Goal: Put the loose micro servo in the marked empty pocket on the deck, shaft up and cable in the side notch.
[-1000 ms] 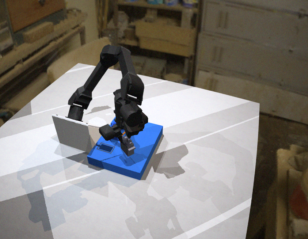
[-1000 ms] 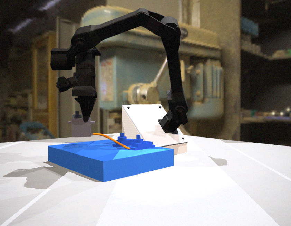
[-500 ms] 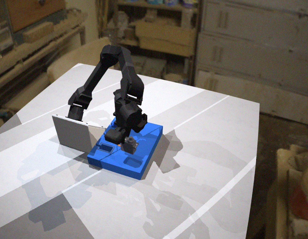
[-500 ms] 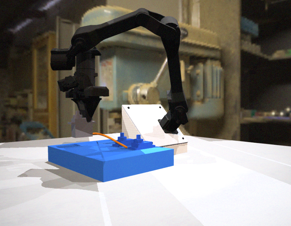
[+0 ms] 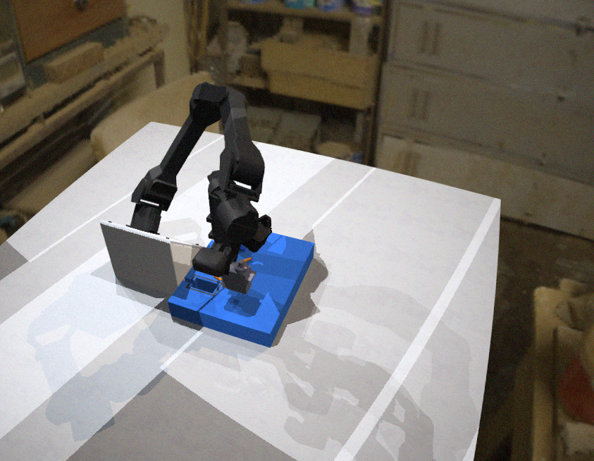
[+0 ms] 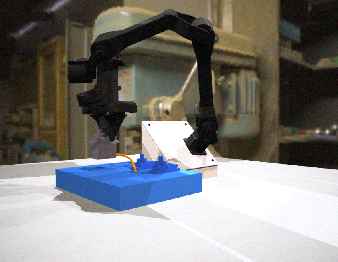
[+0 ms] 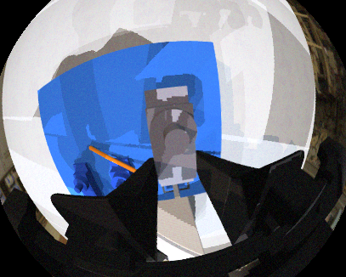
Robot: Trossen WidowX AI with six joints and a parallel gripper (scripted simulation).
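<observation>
Now: the blue deck 10 cm below my gripper tip, 8 cm to the left of it and 3 cm ahead of it.
</observation>
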